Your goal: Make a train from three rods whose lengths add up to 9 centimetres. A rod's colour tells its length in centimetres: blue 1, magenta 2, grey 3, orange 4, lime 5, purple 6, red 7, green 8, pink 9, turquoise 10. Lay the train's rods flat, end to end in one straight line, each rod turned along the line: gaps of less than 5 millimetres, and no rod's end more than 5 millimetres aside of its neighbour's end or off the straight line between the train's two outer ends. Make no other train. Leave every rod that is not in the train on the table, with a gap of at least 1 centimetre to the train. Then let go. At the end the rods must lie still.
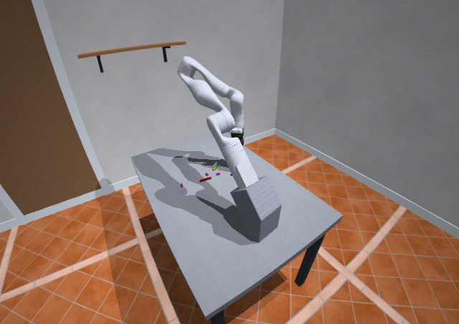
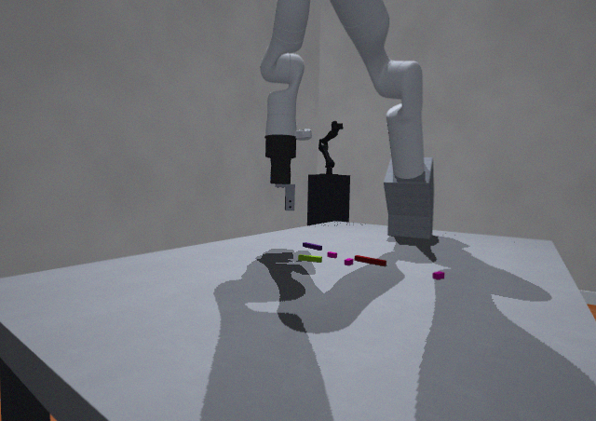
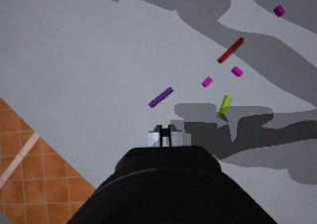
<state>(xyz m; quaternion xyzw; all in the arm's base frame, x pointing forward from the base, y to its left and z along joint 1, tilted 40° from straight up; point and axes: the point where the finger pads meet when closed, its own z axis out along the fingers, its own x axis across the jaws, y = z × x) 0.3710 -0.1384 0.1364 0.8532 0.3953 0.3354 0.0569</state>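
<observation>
The purple rod lies 5 cm behind my hand, 3 cm to the left of it and 11 cm below it. From my hand the other things lie so: blue rod: 1 cm below; then lime rod: 5 cm ahead, 12 cm to the left, 11 cm below; then red rod: 4 cm behind, 22 cm to the left, 11 cm below.
</observation>
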